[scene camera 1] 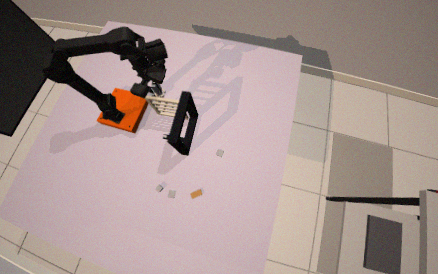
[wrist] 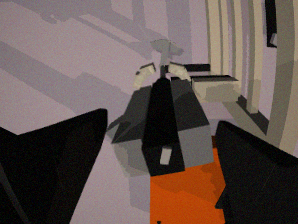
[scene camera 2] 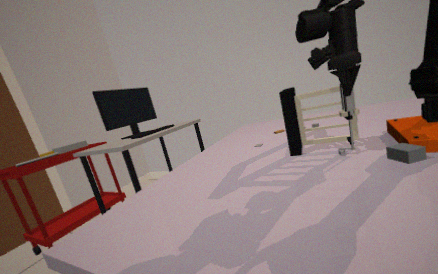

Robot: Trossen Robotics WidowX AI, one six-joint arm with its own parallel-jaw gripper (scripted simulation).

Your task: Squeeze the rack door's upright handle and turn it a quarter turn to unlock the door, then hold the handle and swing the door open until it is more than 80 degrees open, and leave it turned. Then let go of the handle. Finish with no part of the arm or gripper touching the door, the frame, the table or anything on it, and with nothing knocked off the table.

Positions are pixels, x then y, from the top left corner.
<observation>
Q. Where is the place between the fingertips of my gripper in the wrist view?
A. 163, 123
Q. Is my gripper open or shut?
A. Open.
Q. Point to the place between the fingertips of my gripper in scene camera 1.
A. At 156, 87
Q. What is my gripper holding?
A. Nothing.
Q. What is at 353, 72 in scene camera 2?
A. My gripper.
</observation>
